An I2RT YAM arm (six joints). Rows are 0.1 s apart.
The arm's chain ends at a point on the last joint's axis. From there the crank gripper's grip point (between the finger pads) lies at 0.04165 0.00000 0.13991 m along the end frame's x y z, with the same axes.
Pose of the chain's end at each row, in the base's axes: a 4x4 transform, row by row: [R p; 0 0 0 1], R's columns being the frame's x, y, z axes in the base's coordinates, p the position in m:
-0.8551 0.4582 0.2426 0.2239; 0.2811 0.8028 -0.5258 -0.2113; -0.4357 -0.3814 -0.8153 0.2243; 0 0 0 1
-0.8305 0.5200 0.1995 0.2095; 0.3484 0.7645 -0.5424 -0.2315; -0.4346 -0.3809 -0.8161 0.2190; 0 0 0 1
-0.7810 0.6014 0.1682 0.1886; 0.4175 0.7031 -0.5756 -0.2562; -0.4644 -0.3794 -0.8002 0.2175; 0 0 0 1
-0.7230 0.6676 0.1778 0.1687; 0.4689 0.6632 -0.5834 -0.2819; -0.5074 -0.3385 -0.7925 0.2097; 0 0 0 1
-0.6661 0.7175 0.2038 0.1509; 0.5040 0.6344 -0.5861 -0.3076; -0.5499 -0.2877 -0.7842 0.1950; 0 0 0 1
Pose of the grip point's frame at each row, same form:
-0.8551 0.4582 0.2426 0.2222; 0.2811 0.8028 -0.5258 -0.2732; -0.4357 -0.3814 -0.8153 0.0921; 0 0 0 1
-0.8305 0.5200 0.1995 0.2028; 0.3484 0.7645 -0.5424 -0.2929; -0.4346 -0.3809 -0.8161 0.0867; 0 0 0 1
-0.7810 0.6014 0.1682 0.1796; 0.4175 0.7031 -0.5756 -0.3193; -0.4644 -0.3794 -0.8002 0.0862; 0 0 0 1
-0.7230 0.6676 0.1778 0.1635; 0.4689 0.6632 -0.5834 -0.3440; -0.5074 -0.3385 -0.7925 0.0777; 0 0 0 1
-0.6661 0.7175 0.2038 0.1517; 0.5040 0.6344 -0.5861 -0.3686; -0.5499 -0.2877 -0.7842 0.0624; 0 0 0 1

